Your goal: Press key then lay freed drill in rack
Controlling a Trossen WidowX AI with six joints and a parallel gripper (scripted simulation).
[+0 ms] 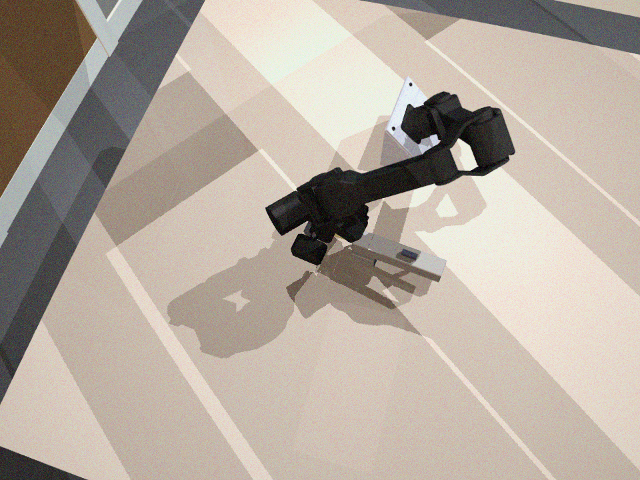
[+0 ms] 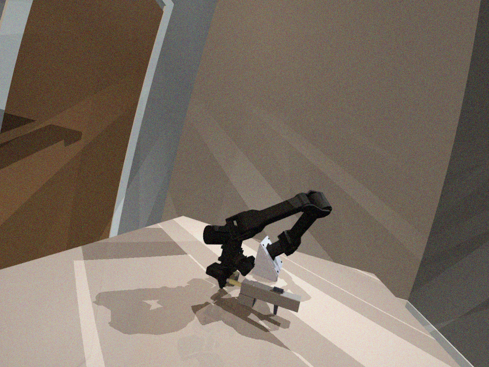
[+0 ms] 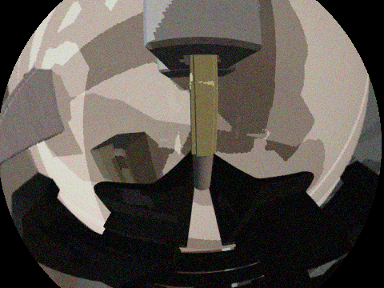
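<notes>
Right now the drill is 10 mm ahead of my gripper tip, 50 mm to the left of it and 40 mm above it. From my gripper tip the other things lie so: olive rack (80 mm behind, 10 mm above); grey block (20 mm ahead, 150 mm to the left, 40 mm above); dark blue key (20 mm ahead, 180 mm to the left, 40 mm above).
</notes>
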